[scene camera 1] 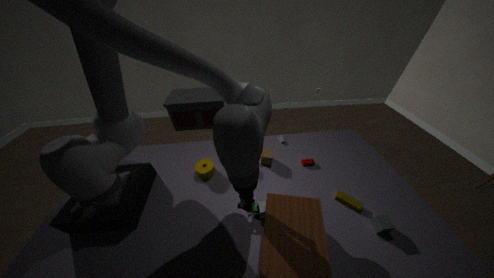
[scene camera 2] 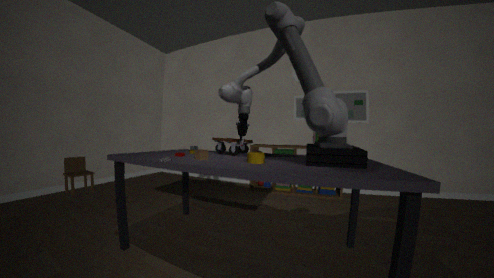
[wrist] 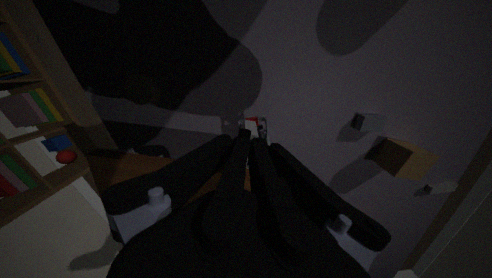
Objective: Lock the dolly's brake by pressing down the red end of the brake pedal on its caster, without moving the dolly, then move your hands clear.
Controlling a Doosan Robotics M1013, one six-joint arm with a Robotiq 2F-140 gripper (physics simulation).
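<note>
The gripper appears in the pictures, as does a wooden block.
</note>
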